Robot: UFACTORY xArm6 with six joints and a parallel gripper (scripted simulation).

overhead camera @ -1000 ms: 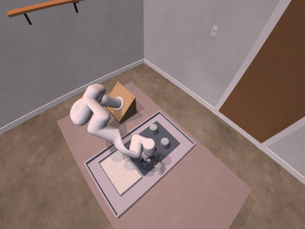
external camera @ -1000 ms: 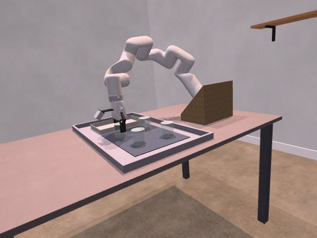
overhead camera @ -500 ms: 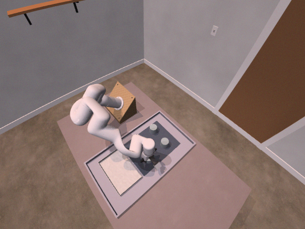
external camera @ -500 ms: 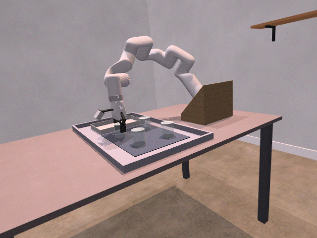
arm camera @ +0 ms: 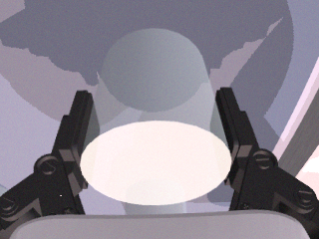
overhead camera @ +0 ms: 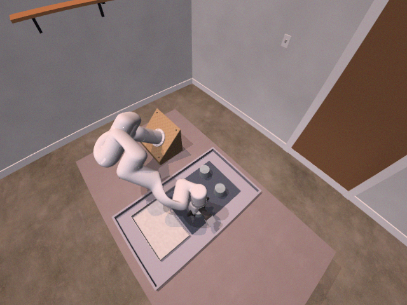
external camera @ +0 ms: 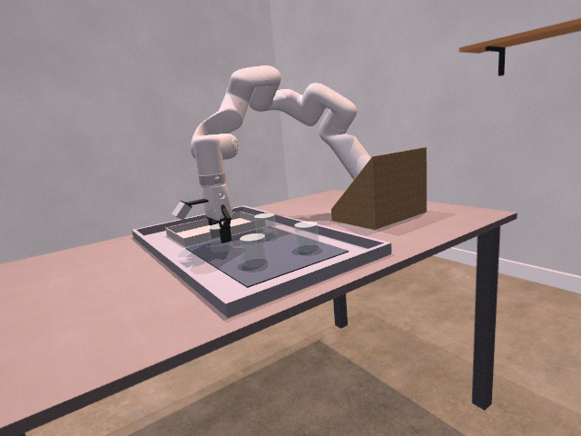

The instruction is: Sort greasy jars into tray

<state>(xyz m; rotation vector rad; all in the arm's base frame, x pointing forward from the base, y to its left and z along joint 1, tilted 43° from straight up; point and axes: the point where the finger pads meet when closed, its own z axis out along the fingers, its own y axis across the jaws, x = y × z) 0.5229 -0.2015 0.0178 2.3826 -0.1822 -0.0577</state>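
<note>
My gripper is now 100 mm past the pale tray, 210 mm to the left of it and 40 mm above it. The rest, counted from my hand: dark drying mat 60 mm behind, 100 mm to the left, 50 mm below.
</note>
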